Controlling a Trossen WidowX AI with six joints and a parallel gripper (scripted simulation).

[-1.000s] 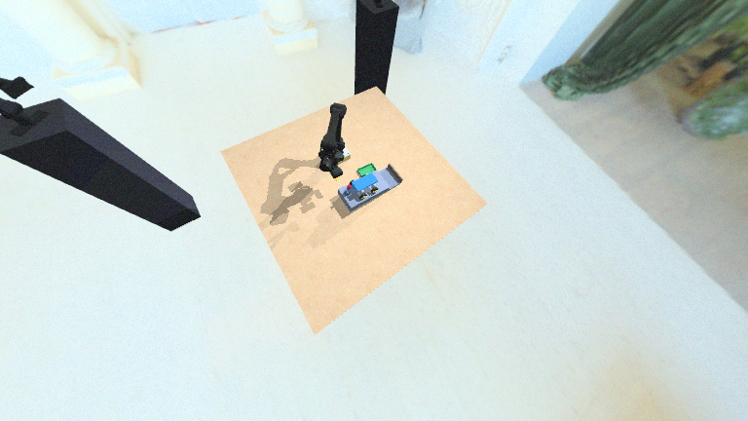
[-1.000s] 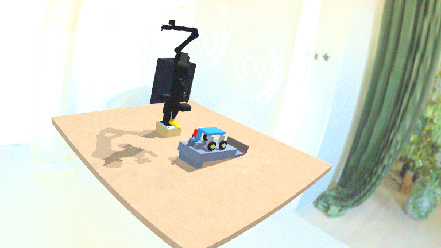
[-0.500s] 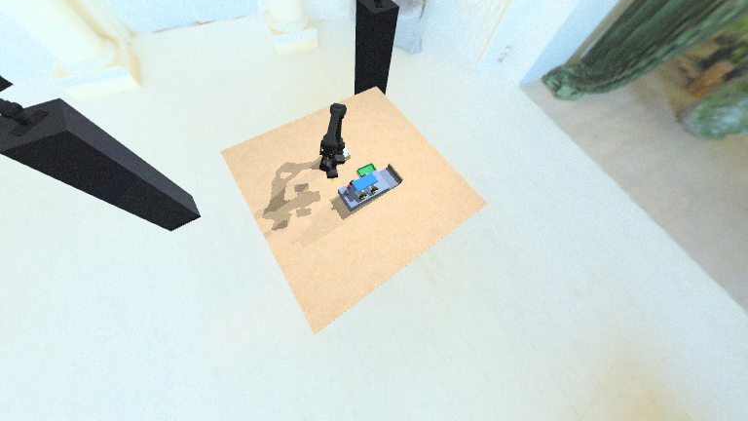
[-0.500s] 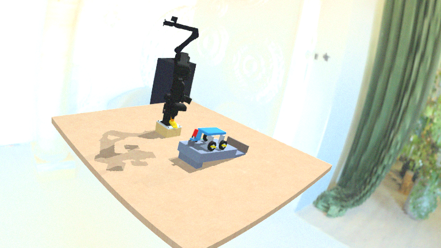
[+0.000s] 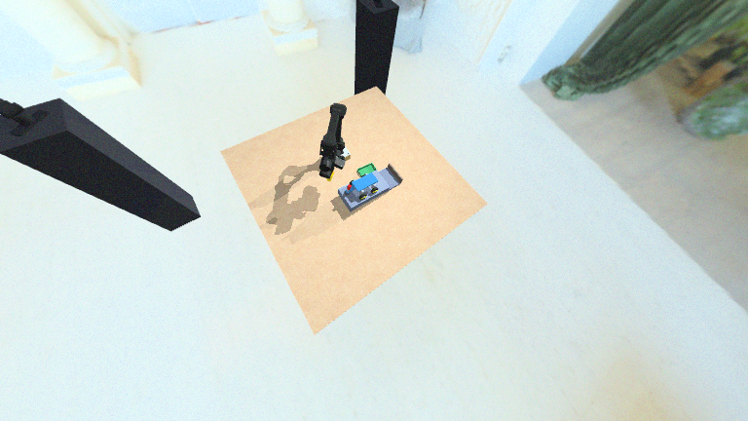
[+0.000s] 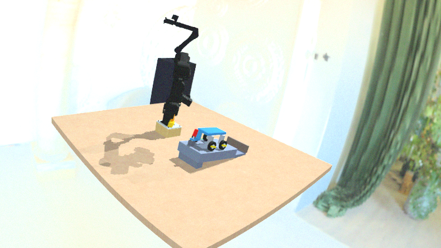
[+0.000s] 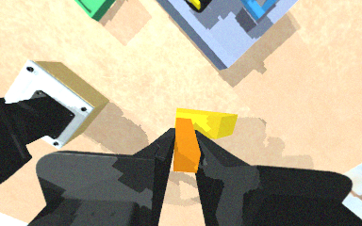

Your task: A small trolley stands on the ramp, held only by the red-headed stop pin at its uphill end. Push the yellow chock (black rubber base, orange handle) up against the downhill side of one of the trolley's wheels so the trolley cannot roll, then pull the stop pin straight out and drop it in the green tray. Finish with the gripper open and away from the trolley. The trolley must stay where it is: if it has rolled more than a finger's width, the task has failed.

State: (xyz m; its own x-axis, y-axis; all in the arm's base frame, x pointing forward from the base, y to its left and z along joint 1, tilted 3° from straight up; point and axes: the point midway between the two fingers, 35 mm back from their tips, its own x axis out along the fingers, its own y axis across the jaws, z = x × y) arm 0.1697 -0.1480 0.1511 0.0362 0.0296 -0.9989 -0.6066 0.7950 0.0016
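Right now my gripper tip is 10 mm short of the yellow chock, 20 mm to the left of it and 10 mm above it. From my gripper tip the other things lie so: blue-topped trolley 160 mm ahead, 130 mm to the left, 60 mm below; then grey ramp 160 mm ahead, 130 mm to the left, 130 mm below; then red-headed stop pin 140 mm ahead, 30 mm to the left, 50 mm below.
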